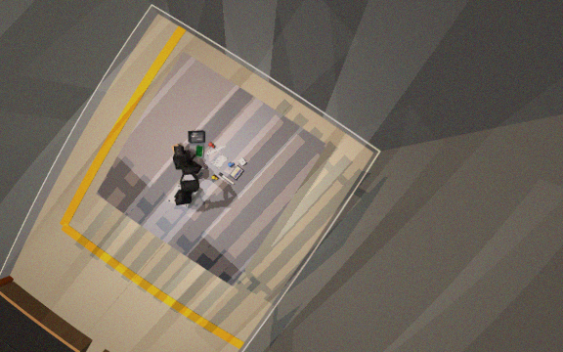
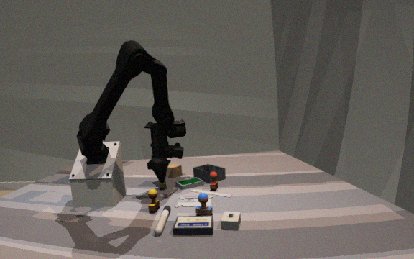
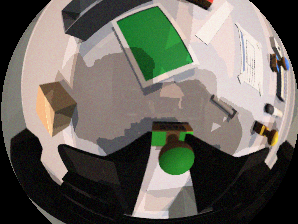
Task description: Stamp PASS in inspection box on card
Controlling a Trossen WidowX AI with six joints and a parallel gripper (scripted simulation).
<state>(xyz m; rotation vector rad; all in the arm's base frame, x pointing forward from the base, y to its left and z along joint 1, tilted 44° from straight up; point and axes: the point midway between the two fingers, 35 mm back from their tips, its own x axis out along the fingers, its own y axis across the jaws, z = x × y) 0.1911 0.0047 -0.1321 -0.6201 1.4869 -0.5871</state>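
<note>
Now: gripper tip 100 mm short of the green ink pad, 20 mm to the right of it and 20 mm above it. The rest, counted from my gripper tip: green-knobbed stamp right at my gripper tip; then card 140 mm to the right, 120 mm ahead, 30 mm below; then tan block 160 mm to the left, 20 mm ahead.
</note>
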